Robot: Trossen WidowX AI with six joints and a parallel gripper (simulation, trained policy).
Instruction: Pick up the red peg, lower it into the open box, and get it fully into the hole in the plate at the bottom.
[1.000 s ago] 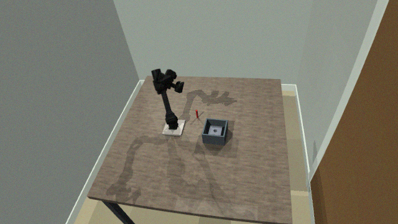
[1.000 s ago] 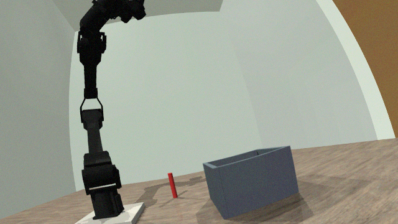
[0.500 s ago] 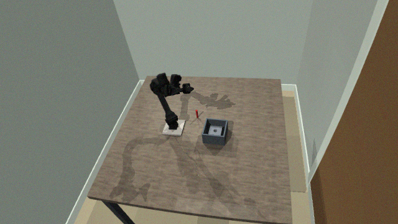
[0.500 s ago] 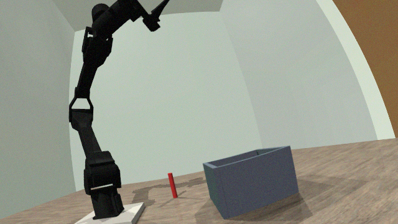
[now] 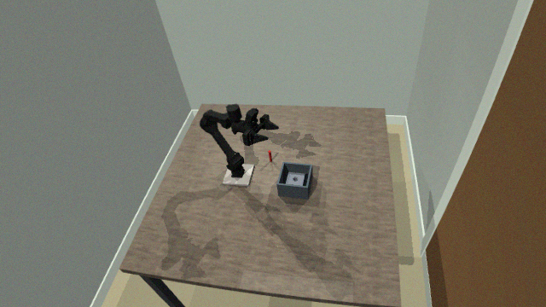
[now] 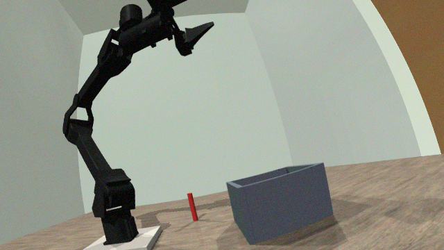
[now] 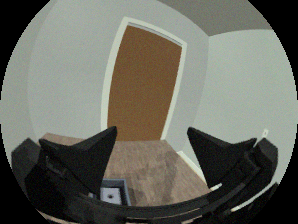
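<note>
The red peg lies 100 mm behind my gripper tip, 250 mm to the left of it and 410 mm below it. The rest, counted from my gripper tip: grey-blue box: 60 mm ahead, 80 mm to the left, 430 mm below; light grey plate: 60 mm ahead, 80 mm to the left, 410 mm below.
</note>
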